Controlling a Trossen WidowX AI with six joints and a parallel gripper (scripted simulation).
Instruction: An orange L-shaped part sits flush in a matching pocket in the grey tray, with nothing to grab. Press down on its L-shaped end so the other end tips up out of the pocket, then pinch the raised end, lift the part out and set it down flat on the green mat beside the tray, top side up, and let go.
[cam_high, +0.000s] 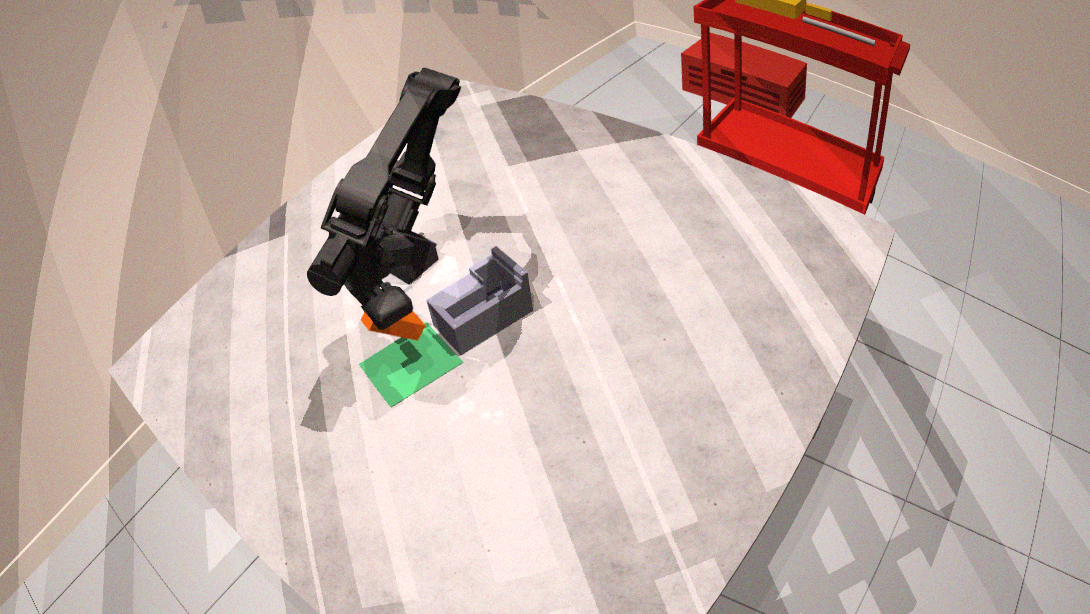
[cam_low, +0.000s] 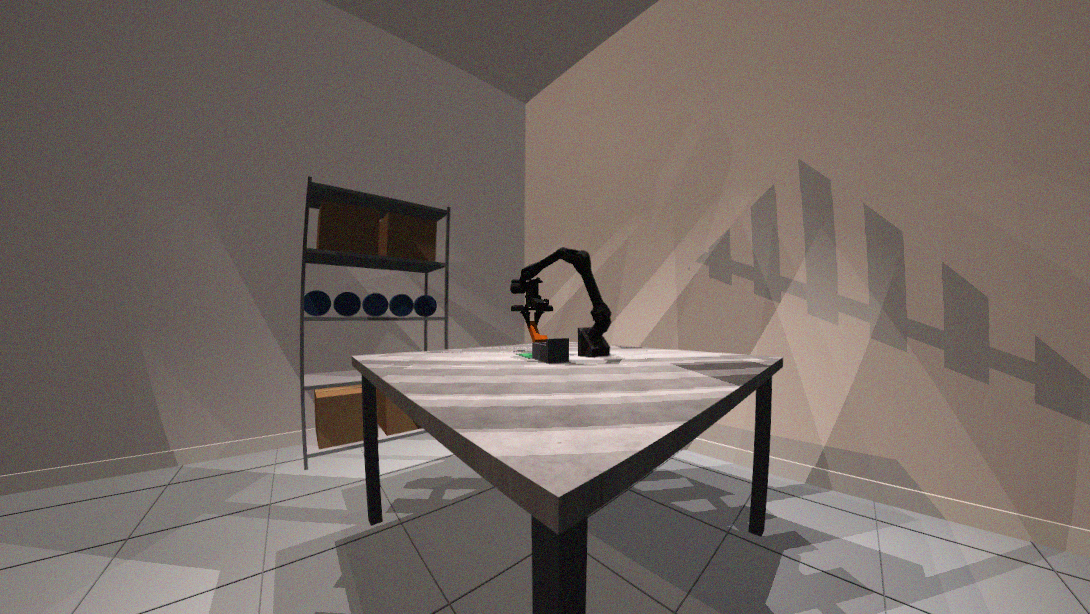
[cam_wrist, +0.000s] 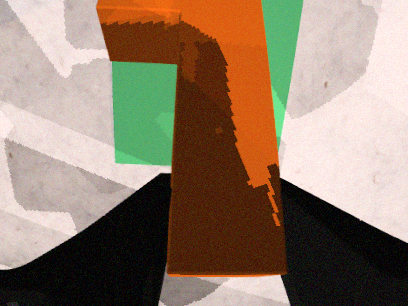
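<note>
My gripper tip is now 10 mm short of the green mat, 20 mm to the right of it and 140 mm above it. From my gripper tip the other things lie so: orange L-shaped part (30 mm to the left, 30 mm below).
</note>
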